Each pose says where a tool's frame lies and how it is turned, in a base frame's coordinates. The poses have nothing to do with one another.
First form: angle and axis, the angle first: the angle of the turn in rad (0 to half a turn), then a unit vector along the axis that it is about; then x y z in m.
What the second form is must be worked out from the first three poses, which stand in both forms.
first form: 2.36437, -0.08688, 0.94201, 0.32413, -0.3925, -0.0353, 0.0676
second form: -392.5, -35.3, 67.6, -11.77, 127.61, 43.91
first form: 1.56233, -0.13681, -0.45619, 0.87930, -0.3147, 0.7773, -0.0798
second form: -314.7, 777.3, -79.8, -12.25, -40.84, 78.71
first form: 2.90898, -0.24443, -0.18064, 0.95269, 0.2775, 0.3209, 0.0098
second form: 277.5, 320.9, 9.8, -40.74, -30.11, 158.79
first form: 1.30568, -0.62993, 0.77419, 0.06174, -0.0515, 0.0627, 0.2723
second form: -51.5, 62.7, 272.3, -47.13, 57.92, 4.62
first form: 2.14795, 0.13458, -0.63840, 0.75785, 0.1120, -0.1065, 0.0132
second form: 112.0, -106.5, 13.2, 16.56, -78.57, 93.27
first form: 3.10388, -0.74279, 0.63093, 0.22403, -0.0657, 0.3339, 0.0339
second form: -65.7, 333.9, 33.9, -132.10, 112.20, 39.84
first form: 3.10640, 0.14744, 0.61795, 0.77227, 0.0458, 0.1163, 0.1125
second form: 45.8, 116.3, 112.5, 26.24, 109.98, 137.45
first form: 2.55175, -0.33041, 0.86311, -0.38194, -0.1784, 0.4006, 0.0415
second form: -178.4, 400.6, 41.5, -48.31, 126.19, -55.84
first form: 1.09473, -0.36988, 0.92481, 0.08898, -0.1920, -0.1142, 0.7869
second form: -192.0, -114.2, 786.9, -23.20, 58.01, 5.58
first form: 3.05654, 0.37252, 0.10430, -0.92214, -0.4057, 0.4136, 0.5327
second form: -405.7, 413.6, 532.7, 65.24, 18.27, -161.49
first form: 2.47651, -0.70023, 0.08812, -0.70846, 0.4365, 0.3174, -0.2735
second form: 436.5, 317.4, -273.5, -99.36, 12.50, -100.53
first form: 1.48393, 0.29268, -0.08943, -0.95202, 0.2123, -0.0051, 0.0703
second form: 212.3, -5.1, 70.3, 24.88, -7.60, -80.94
